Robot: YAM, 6 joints.
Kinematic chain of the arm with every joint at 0, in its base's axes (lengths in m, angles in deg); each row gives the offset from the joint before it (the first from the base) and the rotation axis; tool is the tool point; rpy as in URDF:
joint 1: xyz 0 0 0.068 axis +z
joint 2: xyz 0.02 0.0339 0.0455 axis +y
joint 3: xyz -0.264 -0.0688 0 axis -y
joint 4: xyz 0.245 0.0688 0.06 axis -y
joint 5: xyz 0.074 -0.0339 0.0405 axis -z
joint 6: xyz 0.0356 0 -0.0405 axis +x
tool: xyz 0 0 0 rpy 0 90 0
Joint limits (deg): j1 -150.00..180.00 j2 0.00..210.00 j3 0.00..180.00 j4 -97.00..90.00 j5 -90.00..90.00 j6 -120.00..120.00
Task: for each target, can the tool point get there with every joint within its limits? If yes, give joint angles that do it. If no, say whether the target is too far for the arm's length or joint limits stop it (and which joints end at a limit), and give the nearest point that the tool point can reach.
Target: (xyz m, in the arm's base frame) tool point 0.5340 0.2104 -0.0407
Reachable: yes | joints 23.00 169.36 118.14 23.42 24.90 -73.47
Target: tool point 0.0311 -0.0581 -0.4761
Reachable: no: joint limits stop it (at a limit: joint 2) | nearest point 0.0540 -0.1009 -0.3545 | short by 0.131 m
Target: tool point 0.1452 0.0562 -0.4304
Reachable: no: joint limits stop it (at a limit: joint 2) | nearest point 0.1576 0.0610 -0.3715 | short by 0.060 m
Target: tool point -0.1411 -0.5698 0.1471
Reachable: yes | joints -107.21 154.94 130.78 1.63 -71.53 -12.44
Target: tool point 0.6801 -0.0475 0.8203
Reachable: no: too far | nearest point 0.4467 -0.0312 0.5704 | short by 0.342 m
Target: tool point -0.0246 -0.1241 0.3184
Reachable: yes | joints -115.64 29.11 30.71 4.55 -62.46 -29.05
